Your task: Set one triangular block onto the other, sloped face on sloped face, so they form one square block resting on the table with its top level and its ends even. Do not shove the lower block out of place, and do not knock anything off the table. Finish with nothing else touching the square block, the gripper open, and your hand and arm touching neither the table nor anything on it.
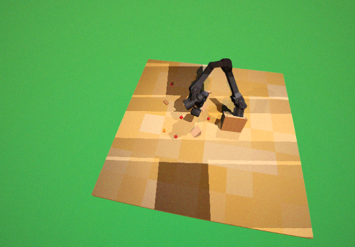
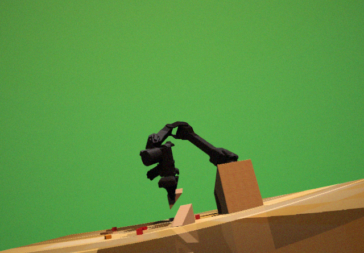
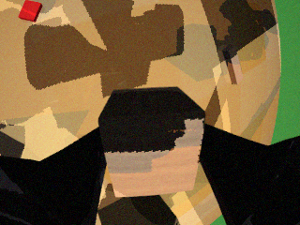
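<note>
Now: gripper tip 20 mm past the tan triangular block, 160 mm to the right of it and 80 mm above it. Round my gripper tip: orange piece: 210 mm ahead, 220 mm to the left, 90 mm below; small brown block: 290 mm ahead, 40 mm to the right, 90 mm below.
</note>
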